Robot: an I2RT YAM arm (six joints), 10 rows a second.
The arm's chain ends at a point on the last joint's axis. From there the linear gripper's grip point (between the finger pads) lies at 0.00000 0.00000 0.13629 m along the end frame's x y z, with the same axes.
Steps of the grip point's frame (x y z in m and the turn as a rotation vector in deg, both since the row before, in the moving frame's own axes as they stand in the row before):
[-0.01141, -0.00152, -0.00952, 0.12, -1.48, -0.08]
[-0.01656, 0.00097, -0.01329, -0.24, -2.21, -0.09]
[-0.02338, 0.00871, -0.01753, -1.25, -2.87, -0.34]
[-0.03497, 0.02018, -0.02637, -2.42, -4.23, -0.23]
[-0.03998, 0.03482, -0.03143, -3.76, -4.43, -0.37]
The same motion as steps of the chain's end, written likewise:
[-0.00789, -0.00124, -0.00947, 0.12, -1.48, -0.08]
[-0.01130, 0.00040, -0.01319, -0.24, -2.21, -0.09]
[-0.01657, 0.00572, -0.01733, -1.25, -2.87, -0.34]
[-0.02493, 0.01441, -0.02588, -2.42, -4.23, -0.23]
[-0.02949, 0.02586, -0.03073, -3.76, -4.43, -0.37]

